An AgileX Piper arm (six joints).
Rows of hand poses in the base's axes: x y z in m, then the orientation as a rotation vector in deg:
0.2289 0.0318 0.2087 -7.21 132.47 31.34
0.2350 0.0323 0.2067 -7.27 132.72 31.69
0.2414 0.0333 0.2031 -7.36 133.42 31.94
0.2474 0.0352 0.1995 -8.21 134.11 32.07
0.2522 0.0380 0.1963 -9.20 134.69 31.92
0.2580 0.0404 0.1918 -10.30 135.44 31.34
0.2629 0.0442 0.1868 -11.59 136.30 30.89
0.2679 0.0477 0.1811 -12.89 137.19 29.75
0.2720 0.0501 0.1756 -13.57 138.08 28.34
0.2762 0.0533 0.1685 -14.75 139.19 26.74
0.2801 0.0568 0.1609 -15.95 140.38 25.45
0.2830 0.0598 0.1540 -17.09 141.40 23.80
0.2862 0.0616 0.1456 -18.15 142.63 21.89
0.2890 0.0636 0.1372 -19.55 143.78 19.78
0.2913 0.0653 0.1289 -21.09 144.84 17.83
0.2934 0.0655 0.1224 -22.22 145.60 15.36
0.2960 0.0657 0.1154 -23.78 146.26 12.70
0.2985 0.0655 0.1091 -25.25 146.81 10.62
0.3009 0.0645 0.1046 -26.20 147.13 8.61
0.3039 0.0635 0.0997 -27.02 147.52 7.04
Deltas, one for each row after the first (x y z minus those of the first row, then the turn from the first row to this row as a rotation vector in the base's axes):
0.0061 0.0005 -0.0020 0.17 0.30 0.19
0.0125 0.0015 -0.0056 0.18 1.01 0.42
0.0185 0.0034 -0.0092 -0.12 1.59 1.14
0.0233 0.0062 -0.0124 -0.62 2.00 1.86
0.0291 0.0086 -0.0169 -1.49 2.48 2.54
0.0340 0.0124 -0.0219 -2.34 3.08 3.41
0.0390 0.0159 -0.0276 -3.67 3.59 4.06
0.0431 0.0183 -0.0331 -5.00 4.13 4.19
0.0473 0.0215 -0.0402 -6.63 4.82 4.65
0.0512 0.0250 -0.0478 -8.06 5.65 5.22
0.0541 0.0280 -0.0547 -9.68 6.29 5.63
0.0573 0.0298 -0.0631 -11.48 7.13 5.93
0.0601 0.0318 -0.0715 -13.49 7.87 6.40
0.0624 0.0335 -0.0798 -15.41 8.57 7.01
0.0645 0.0337 -0.0863 -17.51 8.97 7.16
0.0671 0.0339 -0.0933 -19.84 9.27 7.55
0.0696 0.0337 -0.0996 -21.73 9.57 8.04
0.0720 0.0327 -0.1041 -23.40 9.69 8.17
0.0750 0.0317 -0.1090 -24.74 9.94 8.35

